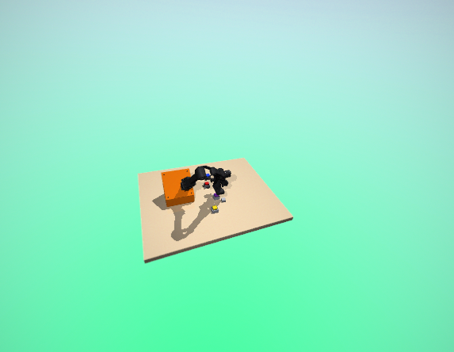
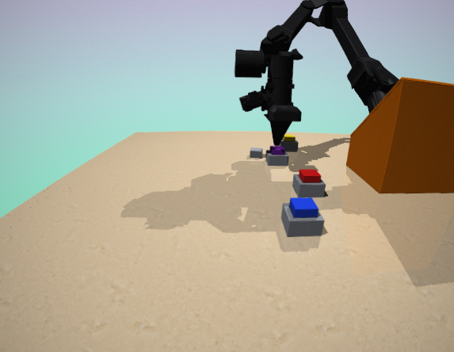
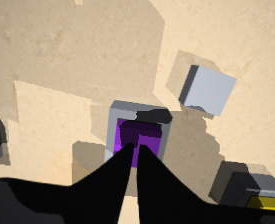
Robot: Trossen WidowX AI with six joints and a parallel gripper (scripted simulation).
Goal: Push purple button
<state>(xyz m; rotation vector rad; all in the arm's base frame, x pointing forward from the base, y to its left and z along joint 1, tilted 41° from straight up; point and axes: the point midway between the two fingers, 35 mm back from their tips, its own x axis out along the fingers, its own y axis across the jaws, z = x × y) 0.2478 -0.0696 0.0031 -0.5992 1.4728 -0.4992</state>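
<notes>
Right now the purple button is 10 mm below my gripper tip. From my gripper tip the other things lie so: yellow button (140 mm to the right, 50 mm behind, 10 mm below); small grey block (50 mm to the right, 50 mm ahead, 40 mm below); red button (160 mm to the left, 40 mm behind, 10 mm below).
</notes>
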